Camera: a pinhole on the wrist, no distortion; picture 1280 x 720 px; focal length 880.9 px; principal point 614.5 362.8 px. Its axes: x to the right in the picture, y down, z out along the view. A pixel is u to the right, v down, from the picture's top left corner.
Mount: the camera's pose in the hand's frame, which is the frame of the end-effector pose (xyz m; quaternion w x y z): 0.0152 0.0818 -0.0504 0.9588 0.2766 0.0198 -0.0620
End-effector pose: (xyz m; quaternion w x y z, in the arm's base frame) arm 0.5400 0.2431 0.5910 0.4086 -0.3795 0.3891 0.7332
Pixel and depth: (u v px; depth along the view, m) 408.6 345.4 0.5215
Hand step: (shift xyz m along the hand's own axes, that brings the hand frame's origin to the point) -0.1051 -0.1916 0.3943
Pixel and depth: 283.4 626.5 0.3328
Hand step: -0.0947 0.0016 0.2929
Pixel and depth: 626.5 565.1 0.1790
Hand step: 0.0236 0.0207 0.1226
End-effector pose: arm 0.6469 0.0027 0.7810 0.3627 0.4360 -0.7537 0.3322
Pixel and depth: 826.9 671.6 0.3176
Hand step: 0.1068 -0.0023 0.2716
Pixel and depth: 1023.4 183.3 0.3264
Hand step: 0.1580 -0.1643 0.1797
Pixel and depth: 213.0 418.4 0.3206
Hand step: -0.1259 -0.0563 0.2421
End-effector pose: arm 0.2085 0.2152 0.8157 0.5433 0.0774 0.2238 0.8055
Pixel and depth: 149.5 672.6 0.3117
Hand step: -0.1326 0.0255 0.2831
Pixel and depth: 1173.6 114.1 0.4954
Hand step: 0.3106 -0.3335 0.2723
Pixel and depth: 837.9 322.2 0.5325
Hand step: 0.1479 -0.2371 0.3775
